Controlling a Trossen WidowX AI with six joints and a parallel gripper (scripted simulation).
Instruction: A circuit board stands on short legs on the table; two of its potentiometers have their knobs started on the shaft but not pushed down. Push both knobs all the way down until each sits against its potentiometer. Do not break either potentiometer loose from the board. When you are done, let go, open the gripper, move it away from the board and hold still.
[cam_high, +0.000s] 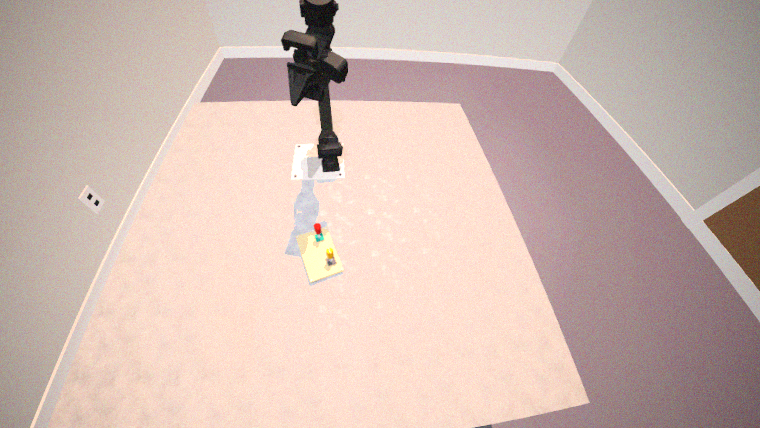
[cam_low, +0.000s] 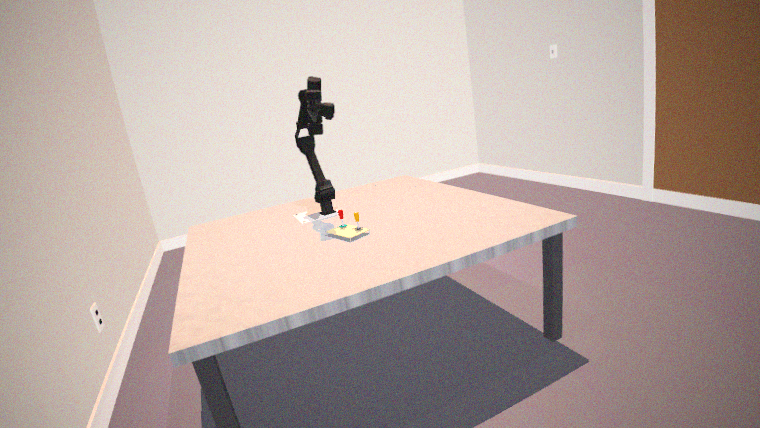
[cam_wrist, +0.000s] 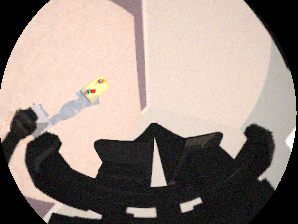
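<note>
My gripper tip is now 360 mm above the red knob, 70 mm short of it and 10 mm to the right of it. Round my gripper tip: orange knob (360 mm below, 150 mm ahead, 40 mm to the left).
</note>
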